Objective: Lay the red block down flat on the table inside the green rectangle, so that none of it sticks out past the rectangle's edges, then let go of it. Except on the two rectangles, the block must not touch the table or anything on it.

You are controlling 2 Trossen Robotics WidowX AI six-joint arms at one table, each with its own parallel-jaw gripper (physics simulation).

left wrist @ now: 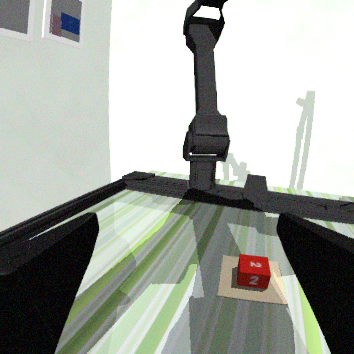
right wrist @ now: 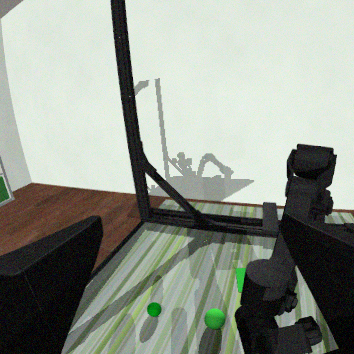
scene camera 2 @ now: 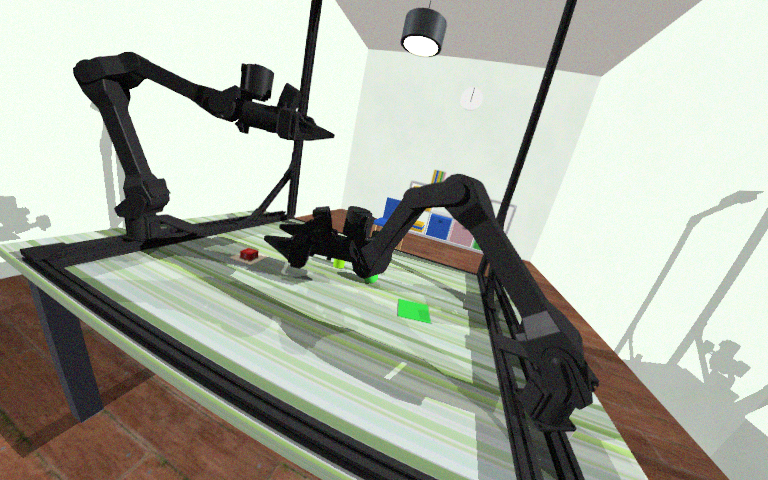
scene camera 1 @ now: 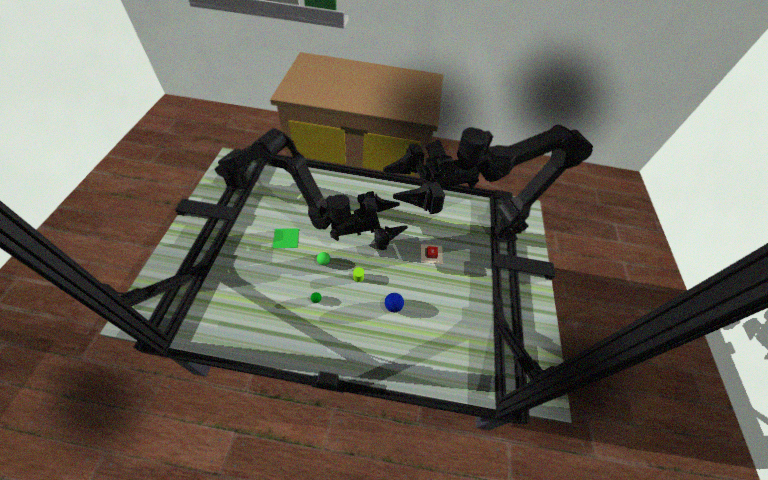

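Seen in the pictures: left gripper, between the fingertips: [left wrist: 189, 222] [scene camera 2: 272, 231] [scene camera 1: 403, 215]; right gripper, between the fingertips: [right wrist: 194, 224] [scene camera 2: 331, 135] [scene camera 1: 388, 182]; left arm's base, origin of its link: [scene camera 2: 542, 409] [scene camera 1: 236, 182]; right arm's base, origin of its link: [left wrist: 201, 186] [scene camera 2: 143, 236] [scene camera 1: 504, 233].
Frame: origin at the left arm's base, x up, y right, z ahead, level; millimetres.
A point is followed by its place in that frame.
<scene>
The red block [scene camera 1: 432, 251] @[z 592, x 0, y 395 mm] [scene camera 2: 249, 254] @[z 586, x -2, y 376 mm] [left wrist: 253, 271] @[z 581, x 0, y 388 mm] rests on the beige rectangle [scene camera 1: 424, 259] @[z 564, x -18, y 409 mm] [left wrist: 226, 291] @[z 574, x -18, y 360 mm]. The green rectangle [scene camera 1: 286, 238] @[z 150, x -18, y 254 mm] [scene camera 2: 414, 311] @[z 148, x -18, y 247 mm] lies flat with no block on it; part of it shows in the right wrist view [right wrist: 240, 280] @[z 150, x -18, y 281 mm], partly hidden by the left arm. My left gripper [scene camera 1: 402, 215] @[z 507, x 97, y 312 mm] [scene camera 2: 273, 232] @[z 507, x 97, y 312 mm] [left wrist: 189, 222] @[z 507, x 97, y 312 mm] is open and empty, above the table, to the left of and behind the block in scene camera 1. My right gripper [scene camera 1: 389, 182] @[z 417, x 336, y 400 mm] [right wrist: 194, 224] @[z 417, x 336, y 400 mm] is open and empty, high up and farther back, away from the block.
A light green ball [scene camera 1: 322, 258] @[z 251, x 18, y 372 mm] [scene camera 2: 371, 279] @[z 253, x 1, y 342 mm] [right wrist: 215, 318] @[z 266, x 18, y 362 mm], a yellow-green cylinder [scene camera 1: 358, 275] @[z 346, x 15, y 446 mm] [scene camera 2: 338, 263] @[z 350, x -3, y 418 mm], a dark green ball [scene camera 1: 316, 297] @[z 219, x 9, y 490 mm] [right wrist: 154, 309] @[z 227, x 7, y 480 mm] and a larger blue ball [scene camera 1: 394, 302] @[z 424, x 33, y 556 mm] stand on the table, in front of the line between the two rectangles in scene camera 1. Black frame rails border the table.
</scene>
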